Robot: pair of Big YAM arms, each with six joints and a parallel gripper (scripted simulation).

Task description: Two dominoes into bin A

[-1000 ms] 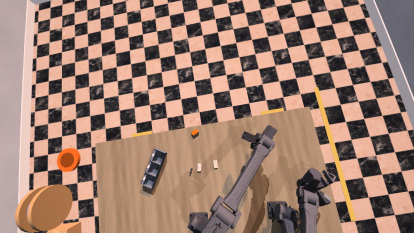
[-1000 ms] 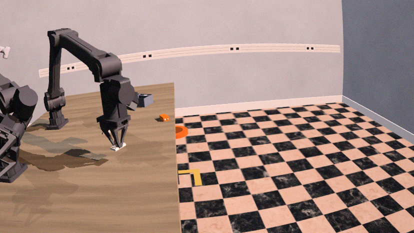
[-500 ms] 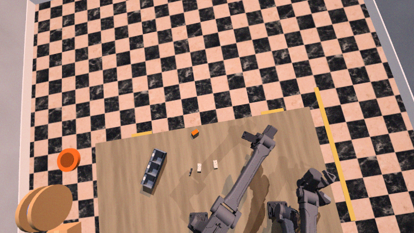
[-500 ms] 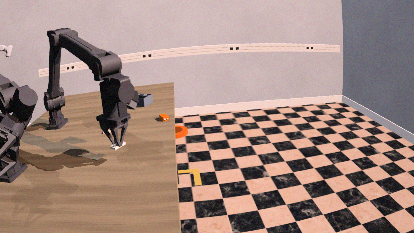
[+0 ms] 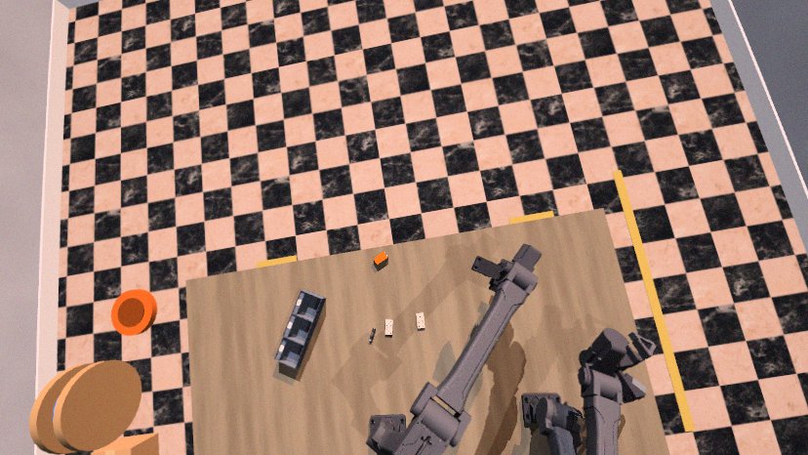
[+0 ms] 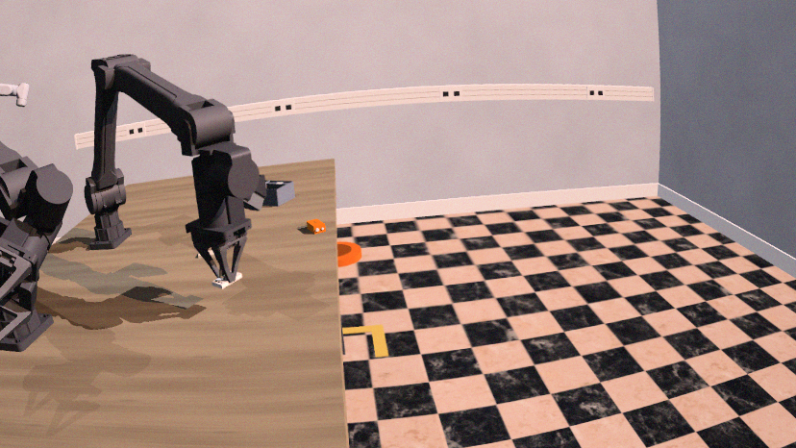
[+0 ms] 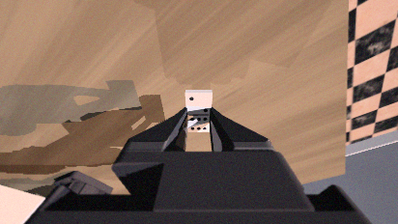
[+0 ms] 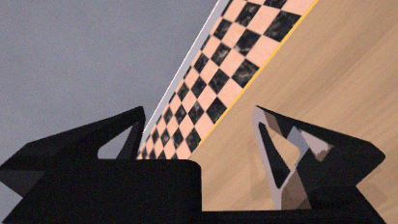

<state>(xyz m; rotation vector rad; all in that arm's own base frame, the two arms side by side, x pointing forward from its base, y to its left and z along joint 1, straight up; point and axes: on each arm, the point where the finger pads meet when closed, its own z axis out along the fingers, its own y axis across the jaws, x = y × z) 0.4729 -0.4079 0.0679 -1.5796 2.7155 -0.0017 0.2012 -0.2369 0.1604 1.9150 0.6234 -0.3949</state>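
Now: left hand 710 mm to the right of the bin row, 60 mm past it and 50 mm above it.
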